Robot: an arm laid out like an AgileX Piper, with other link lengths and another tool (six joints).
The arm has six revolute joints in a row. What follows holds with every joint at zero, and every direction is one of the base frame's. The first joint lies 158.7 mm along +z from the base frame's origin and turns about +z. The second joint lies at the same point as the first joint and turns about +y. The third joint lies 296.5 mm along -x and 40.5 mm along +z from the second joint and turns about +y. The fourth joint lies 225.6 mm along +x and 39.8 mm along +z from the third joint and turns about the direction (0.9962, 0, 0.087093). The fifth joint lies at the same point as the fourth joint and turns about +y. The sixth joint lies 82.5 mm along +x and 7.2 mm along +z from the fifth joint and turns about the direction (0.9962, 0, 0.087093). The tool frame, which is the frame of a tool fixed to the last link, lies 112.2 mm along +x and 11.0 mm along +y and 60.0 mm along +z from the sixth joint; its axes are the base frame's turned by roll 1.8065, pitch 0.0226 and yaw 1.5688 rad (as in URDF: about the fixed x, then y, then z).
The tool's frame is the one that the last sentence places.
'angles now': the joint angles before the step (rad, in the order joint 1, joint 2, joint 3, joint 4, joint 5, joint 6). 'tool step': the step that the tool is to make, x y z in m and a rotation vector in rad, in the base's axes. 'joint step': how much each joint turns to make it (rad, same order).
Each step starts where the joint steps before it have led.
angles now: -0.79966, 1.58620, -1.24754, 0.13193, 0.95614, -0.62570
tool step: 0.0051, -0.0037, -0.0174, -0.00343, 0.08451, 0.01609
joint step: 0.03608, 0.06094, -0.03777, -0.08086, 0.03103, 0.04647
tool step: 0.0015, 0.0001, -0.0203, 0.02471, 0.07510, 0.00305
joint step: 0.02324, 0.05497, -0.01638, -0.04503, 0.03231, 0.03542
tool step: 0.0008, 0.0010, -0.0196, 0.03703, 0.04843, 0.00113
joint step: 0.00699, 0.04898, -0.00173, -0.00729, 0.01348, 0.00847
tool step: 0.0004, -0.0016, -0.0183, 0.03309, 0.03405, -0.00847
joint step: -0.00214, 0.04736, 0.00025, 0.00087, -0.00016, 0.00608
